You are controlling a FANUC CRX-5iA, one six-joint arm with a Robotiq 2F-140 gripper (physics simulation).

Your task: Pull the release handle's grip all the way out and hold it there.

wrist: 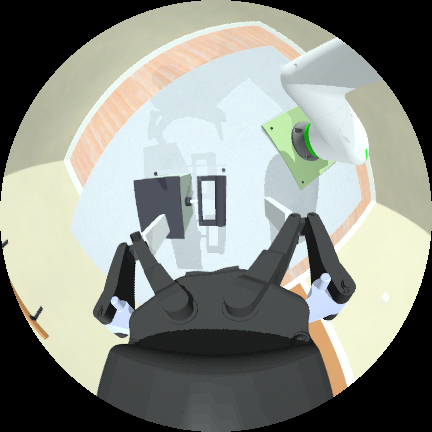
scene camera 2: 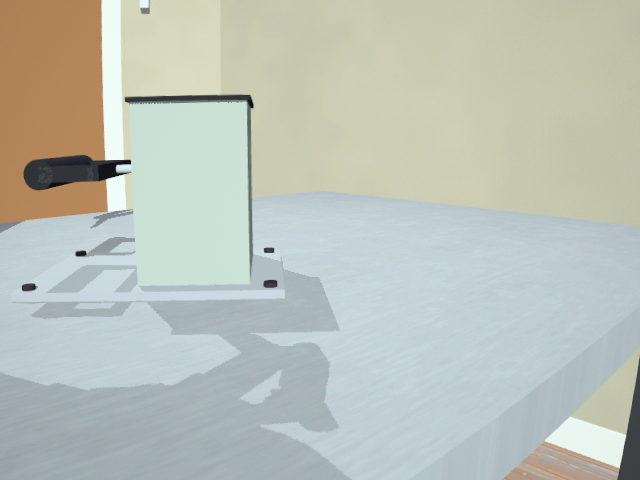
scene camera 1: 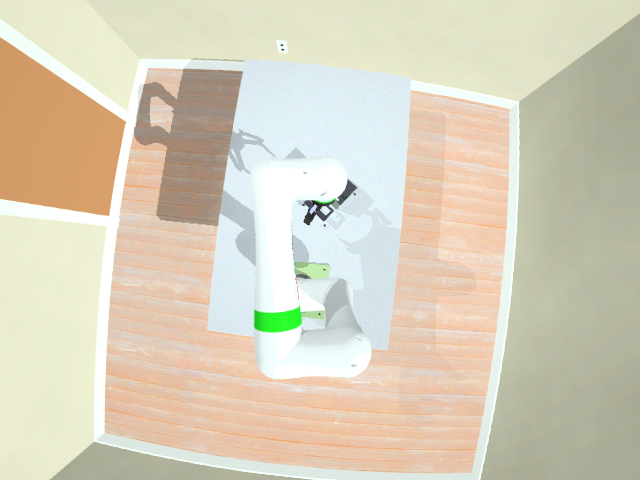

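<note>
The release handle's grip (scene camera 2: 56, 173) (wrist: 221, 201) is a black bar with a rectangular frame, joined by a thin white rod to a pale green box (scene camera 2: 191, 191) with a dark top. In scene camera 1 the grip (scene camera 1: 325, 210) shows beside the arm's head. The box stands upright on a light base plate (scene camera 2: 206, 294). In the wrist view the grip lies a short way right of the box. My gripper (wrist: 214, 214) is wide open, with its pale pads far apart and nothing between them. It hangs above the handle, and it does not show in scene camera 2.
The white arm (scene camera 1: 273, 232) reaches over the grey-white table (scene camera 1: 330, 108). Its base stands on a green plate (scene camera 1: 312, 269) (wrist: 280, 135), to the right of the grip in the wrist view. Black bolts sit at the base plate's corners. Arm shadows fall across the table.
</note>
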